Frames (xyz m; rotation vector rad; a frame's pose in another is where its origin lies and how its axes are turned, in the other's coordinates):
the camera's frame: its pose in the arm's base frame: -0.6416 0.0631 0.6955 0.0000 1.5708 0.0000
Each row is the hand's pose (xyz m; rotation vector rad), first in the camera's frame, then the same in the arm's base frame.
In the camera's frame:
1: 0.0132 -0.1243 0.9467 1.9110 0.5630 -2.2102
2: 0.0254 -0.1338 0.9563 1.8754 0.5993 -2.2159
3: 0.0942 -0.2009 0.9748 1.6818 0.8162 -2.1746
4: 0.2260 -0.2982 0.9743 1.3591 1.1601 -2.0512
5: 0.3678 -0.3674 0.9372 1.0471 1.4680 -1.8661
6: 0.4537 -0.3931 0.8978 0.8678 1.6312 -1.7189
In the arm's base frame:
1: 0.3051 -0.0612 0.6823 0.2126 -0.5760 2.9284
2: 0.3147 -0.0707 0.6701 0.2420 -0.6133 2.9081
3: 0.3332 -0.1378 0.6013 0.3553 -0.8733 2.7801
4: 0.3327 -0.2351 0.4695 0.5063 -1.2740 2.4945
5: 0.2956 -0.3043 0.3277 0.6025 -1.6152 2.1432
6: 0.2562 -0.3300 0.2418 0.6282 -1.7986 1.9092

